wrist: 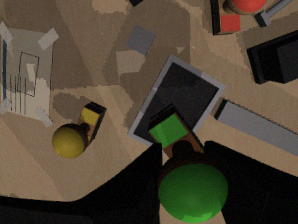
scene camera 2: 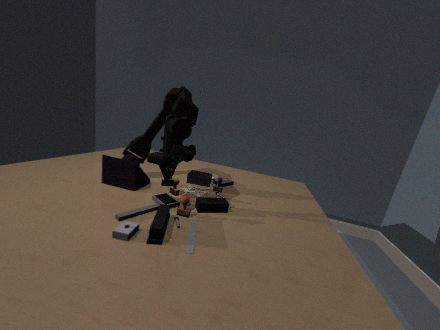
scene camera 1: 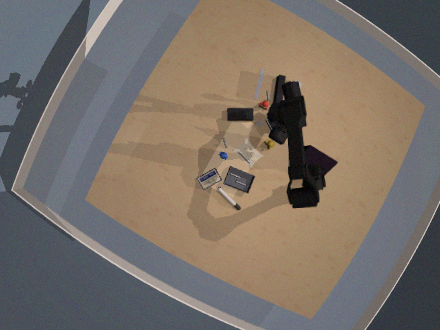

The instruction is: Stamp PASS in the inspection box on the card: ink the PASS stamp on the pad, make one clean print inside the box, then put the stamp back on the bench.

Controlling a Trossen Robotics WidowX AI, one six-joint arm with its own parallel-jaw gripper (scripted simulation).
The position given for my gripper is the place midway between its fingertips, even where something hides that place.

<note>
I see my gripper (scene camera 2: pixel 168 179), a yellow-knobbed stamp (wrist: pixel 70 140) and an ink pad (wrist: pixel 194 93).
My gripper is seen too in the wrist view (wrist: pixel 182 149).
</note>
